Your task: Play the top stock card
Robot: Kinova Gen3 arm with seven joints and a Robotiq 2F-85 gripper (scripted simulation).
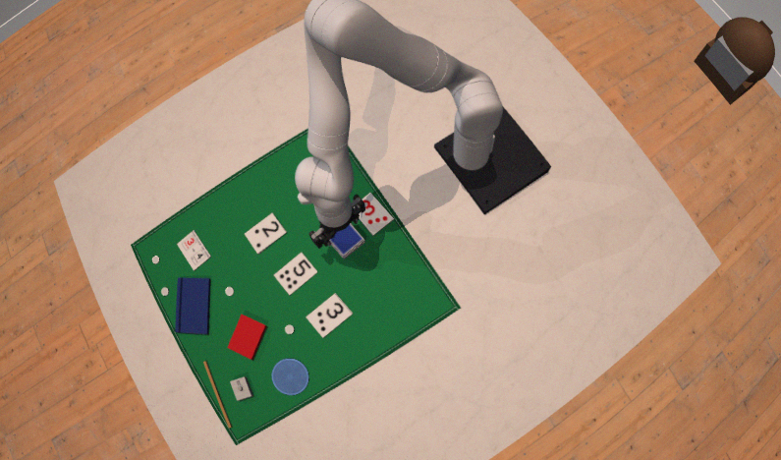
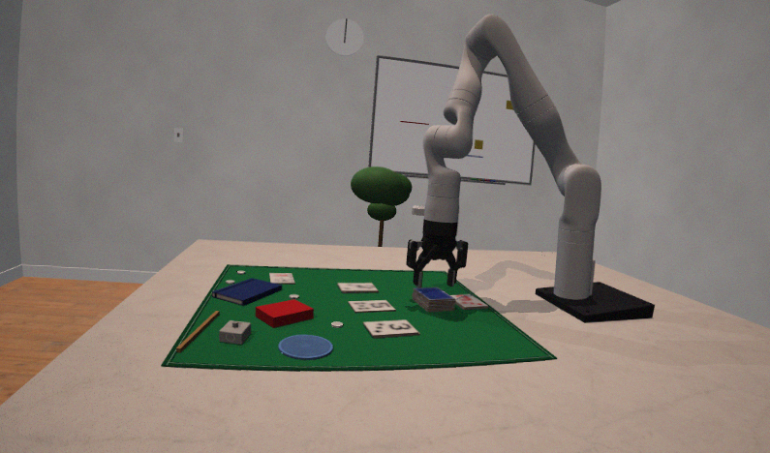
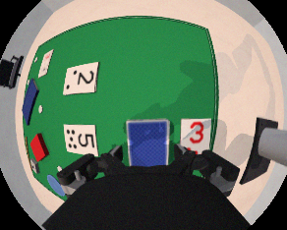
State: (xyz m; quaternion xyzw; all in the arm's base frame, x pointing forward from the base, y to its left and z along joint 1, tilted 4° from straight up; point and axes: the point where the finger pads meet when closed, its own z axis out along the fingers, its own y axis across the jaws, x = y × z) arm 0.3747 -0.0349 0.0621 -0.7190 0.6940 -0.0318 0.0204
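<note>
Right now the card is 30 mm below my hand. From my hand the other things lie so: book (410 mm ahead, 100 mm to the right, 50 mm below); green mat (180 mm ahead, 20 mm to the right, 70 mm below); red box (330 mm ahead, 50 mm to the left, 40 mm below).
</note>
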